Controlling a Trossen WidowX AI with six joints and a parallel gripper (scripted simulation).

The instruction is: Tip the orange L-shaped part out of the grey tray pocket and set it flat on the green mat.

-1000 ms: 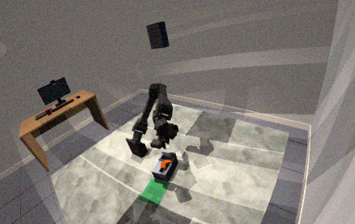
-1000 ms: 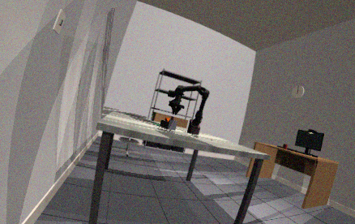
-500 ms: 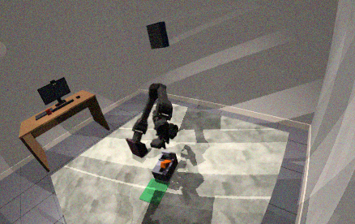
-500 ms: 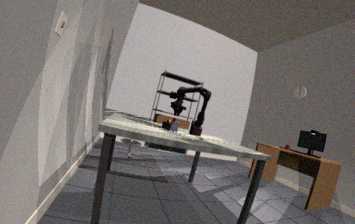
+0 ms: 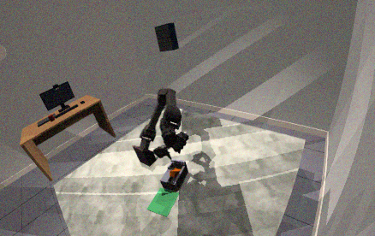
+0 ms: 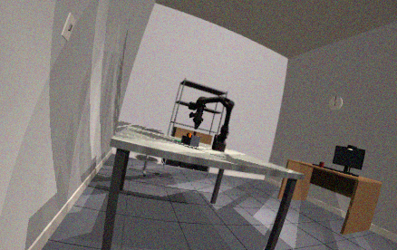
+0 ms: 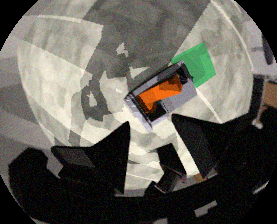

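Now: the orange L-shaped part 30 mm to the right of my gripper tip and 100 mm below it. Also, from my gripper tip: green mat: 70 mm ahead, 190 mm to the right, 160 mm below.
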